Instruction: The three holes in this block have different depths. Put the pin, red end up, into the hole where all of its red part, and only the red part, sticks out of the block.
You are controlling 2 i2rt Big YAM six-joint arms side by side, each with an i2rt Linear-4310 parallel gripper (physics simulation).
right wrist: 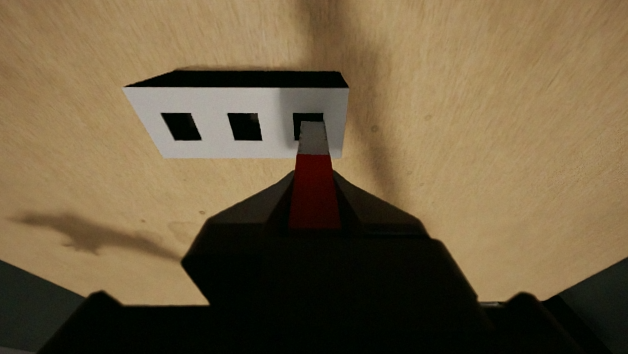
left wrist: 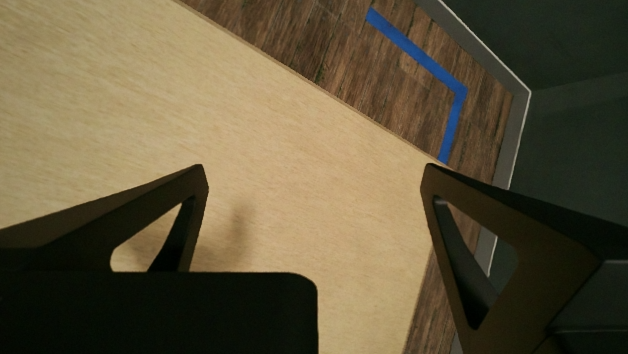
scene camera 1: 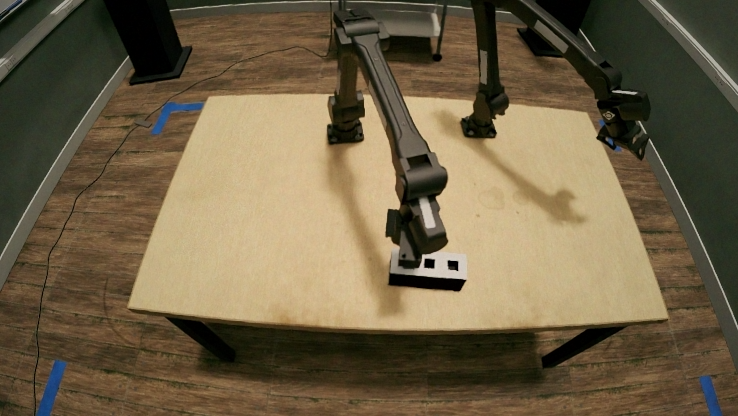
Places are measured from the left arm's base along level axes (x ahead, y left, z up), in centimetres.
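Where they show: left gripper, fingertip midpoint: (left wrist: 314, 175) (scene camera 1: 628, 153); right gripper, fingertip midpoint: (right wrist: 313, 177); left arm's base, link origin: (scene camera 1: 478, 129); right arm's base, link origin: (scene camera 1: 345, 134).
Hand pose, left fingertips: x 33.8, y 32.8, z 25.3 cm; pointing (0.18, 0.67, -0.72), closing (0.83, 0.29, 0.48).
Note:
Things, the pixels of their top centre, and the offset from my left fingertips. Level surfaces: height alone.
- white-topped block, top centre: (right wrist: 245, 127) (scene camera 1: 429, 263) dx +22.1, dy -58.5, dz -17.8 cm
- pin, top centre: (right wrist: 313, 246) dx +21.0, dy -64.9, dz -5.5 cm
- wooden table, surface height: dz -25.3 cm
The white-topped block (scene camera 1: 441, 260) (right wrist: 212, 125) with black sides lies on the table, its three square holes in a row. My right gripper (scene camera 1: 410, 262) (right wrist: 313, 177) is shut on the pin, just over the block's left end in the scene view. The pin (right wrist: 315, 195) is held red end up, its grey lower end toward the block. In the right wrist view the grey end overlaps the lower right part of the rightmost hole; whether it touches the block cannot be told. Hole depths cannot be read. My left gripper (scene camera 1: 622, 146) (left wrist: 314, 175) is open and empty, high near the table's right edge.
The wooden table (scene camera 1: 248, 206) (left wrist: 300, 125) carries both arm bases at its back. The block lies near the front edge. Blue tape (scene camera 1: 162, 117) (left wrist: 415, 52) marks the floor around the table. A cart and dark stands are behind the table.

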